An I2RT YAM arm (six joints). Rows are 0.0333 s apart.
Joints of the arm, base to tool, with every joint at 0 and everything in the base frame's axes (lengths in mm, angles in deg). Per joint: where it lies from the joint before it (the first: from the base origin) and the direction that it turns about. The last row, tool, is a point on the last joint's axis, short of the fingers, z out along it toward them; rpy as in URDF.
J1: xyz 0 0 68 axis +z
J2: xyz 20 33.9 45.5 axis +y
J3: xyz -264 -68.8 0 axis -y
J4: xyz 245 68.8 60 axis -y
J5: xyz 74 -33.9 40.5 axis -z
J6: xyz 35.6 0 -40.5 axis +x
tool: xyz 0 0 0 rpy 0 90 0
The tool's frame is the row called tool.
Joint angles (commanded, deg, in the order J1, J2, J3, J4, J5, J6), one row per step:
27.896 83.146 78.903 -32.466 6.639 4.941
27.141 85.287 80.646 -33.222 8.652 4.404
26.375 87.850 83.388 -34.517 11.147 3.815
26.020 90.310 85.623 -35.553 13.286 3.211
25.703 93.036 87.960 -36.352 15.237 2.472
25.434 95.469 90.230 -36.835 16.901 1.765
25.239 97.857 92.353 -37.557 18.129 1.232
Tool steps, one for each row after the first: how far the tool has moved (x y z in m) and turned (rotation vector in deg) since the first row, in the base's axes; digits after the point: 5 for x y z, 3 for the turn. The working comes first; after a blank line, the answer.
Tool pose at each row, in the base's axes (x y z in m, rotation vector in deg; the steps are taken from these numbers as rounded here):
0.28910 0.14839 0.35195 -21.606 124.946 10.924
0.29928 0.14740 0.34957 -20.500 125.889 7.670
0.31098 0.14652 0.34955 -19.195 126.713 3.848
0.32121 0.14770 0.34709 -18.644 127.600 0.557
0.33255 0.14969 0.34353 -18.413 128.383 -2.577
0.34295 0.15163 0.34127 -18.215 128.686 -5.174
0.35252 0.15393 0.33762 -18.274 129.357 -7.285

0.01018 -0.00099 -0.00238 -2.023 0.327 -2.035
0.02188 -0.00187 -0.00240 -4.358 0.512 -4.398
0.03211 -0.00069 -0.00486 -6.612 0.930 -6.018
0.04345 0.00130 -0.00842 -8.858 1.329 -7.335
0.05385 0.00324 -0.01068 -10.669 1.357 -8.411
0.06342 0.00554 -0.01433 -12.277 1.831 -9.138

